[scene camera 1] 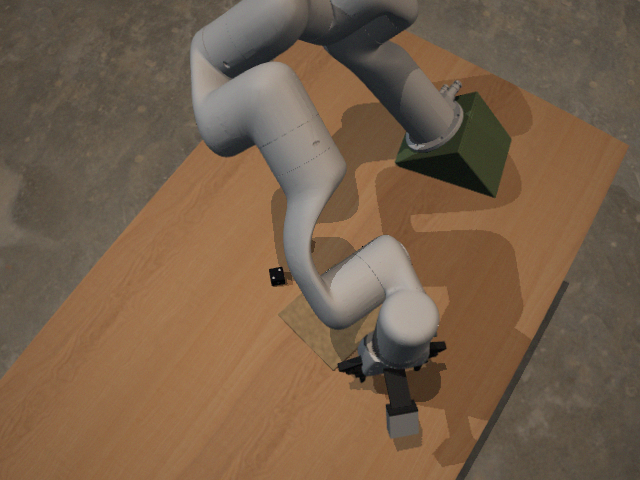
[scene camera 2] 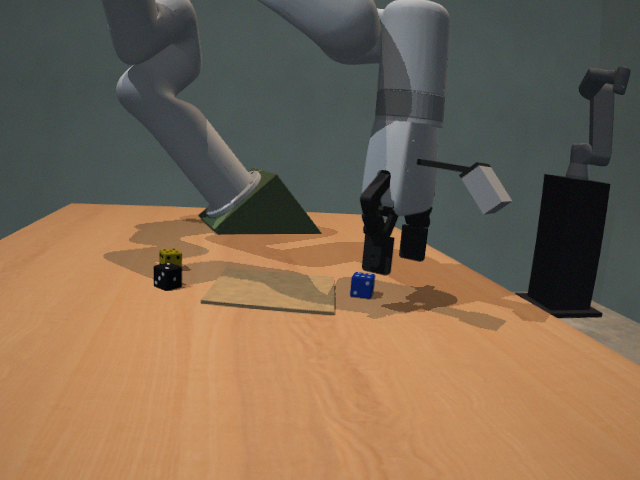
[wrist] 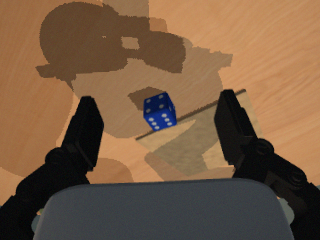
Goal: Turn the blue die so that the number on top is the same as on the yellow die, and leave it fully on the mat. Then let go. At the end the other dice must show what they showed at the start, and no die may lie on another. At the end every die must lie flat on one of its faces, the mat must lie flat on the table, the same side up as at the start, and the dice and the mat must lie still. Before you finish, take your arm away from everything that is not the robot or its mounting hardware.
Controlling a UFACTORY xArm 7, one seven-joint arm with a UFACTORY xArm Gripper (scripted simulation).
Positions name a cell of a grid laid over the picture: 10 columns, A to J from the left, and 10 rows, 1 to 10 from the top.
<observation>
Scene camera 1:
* my gripper: G8
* tan mat: F8
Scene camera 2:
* my gripper: G6
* tan mat: E7
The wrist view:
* my gripper: E5
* blue die: E5
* tan mat: G7
</observation>
